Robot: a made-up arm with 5 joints.
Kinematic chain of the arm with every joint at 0, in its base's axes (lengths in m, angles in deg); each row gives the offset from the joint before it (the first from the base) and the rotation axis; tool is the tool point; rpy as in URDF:
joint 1: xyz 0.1 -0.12 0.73 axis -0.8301 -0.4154 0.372
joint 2: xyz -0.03 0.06 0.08 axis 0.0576 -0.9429 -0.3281
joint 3: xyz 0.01 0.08 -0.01 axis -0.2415 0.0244 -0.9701
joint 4: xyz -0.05 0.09 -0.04 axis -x
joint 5: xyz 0.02 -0.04 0 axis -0.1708 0.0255 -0.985
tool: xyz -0.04 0.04 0.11 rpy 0 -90 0
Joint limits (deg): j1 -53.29..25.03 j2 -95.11..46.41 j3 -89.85..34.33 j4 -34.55..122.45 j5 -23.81..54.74
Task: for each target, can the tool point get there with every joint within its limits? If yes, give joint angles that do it. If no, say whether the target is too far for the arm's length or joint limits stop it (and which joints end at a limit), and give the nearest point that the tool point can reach.
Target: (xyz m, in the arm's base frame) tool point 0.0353 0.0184 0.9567
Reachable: yes | joints -14.71 -28.26 -38.71 0.09 23.12
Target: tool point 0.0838 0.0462 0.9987
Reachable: yes | joints -14.77 -80.71 -28.11 20.28 25.05
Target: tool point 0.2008 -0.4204 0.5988
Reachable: no: joint limits stop it (at a limit: joint 1, joint 2, joint 3, joint 5) | nearest point 0.1913 -0.2422 0.8607 | short by 0.317 m
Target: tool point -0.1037 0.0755 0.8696
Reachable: yes | joints 6.56 -15.61 -44.35 56.09 -16.48
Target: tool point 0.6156 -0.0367 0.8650
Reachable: no: too far | nearest point 0.3768 -0.0442 0.8719 | short by 0.239 m
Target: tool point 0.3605 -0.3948 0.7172
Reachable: no: joint limits stop it (at a limit: joint 1, joint 2, joint 3, joint 5) | nearest point 0.1901 -0.2515 0.8672 | short by 0.268 m
